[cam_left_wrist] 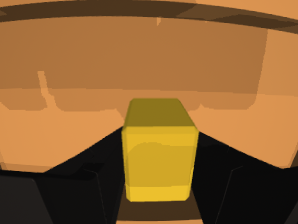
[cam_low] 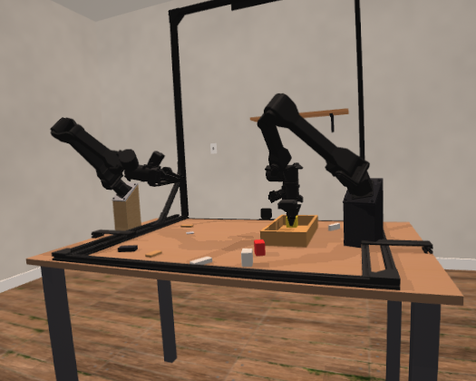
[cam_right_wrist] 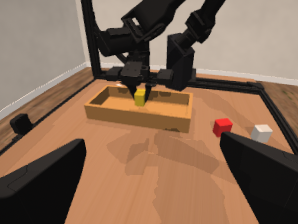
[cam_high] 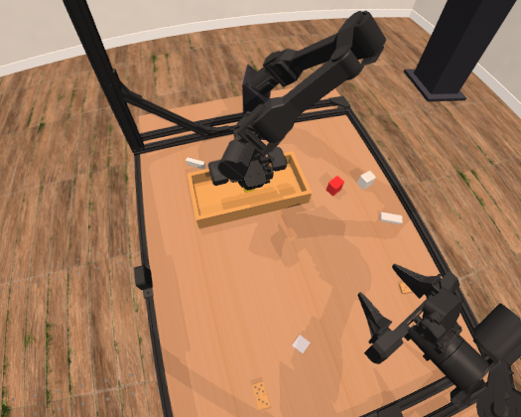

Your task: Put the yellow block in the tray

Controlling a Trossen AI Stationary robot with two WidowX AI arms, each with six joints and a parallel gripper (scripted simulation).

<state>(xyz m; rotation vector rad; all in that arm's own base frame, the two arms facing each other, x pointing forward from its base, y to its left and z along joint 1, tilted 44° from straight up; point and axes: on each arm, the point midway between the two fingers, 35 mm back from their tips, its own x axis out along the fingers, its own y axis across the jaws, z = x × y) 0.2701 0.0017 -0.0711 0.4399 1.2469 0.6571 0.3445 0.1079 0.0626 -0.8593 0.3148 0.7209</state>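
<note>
Now: left hand 6 cm above the wooden tray. Also, from my left hand: white block 35 cm ahead, 6 cm below, 3 cm to the right; then red block 24 cm ahead, 6 cm below, 3 cm to the right; then yellow block 2 cm below.
</note>
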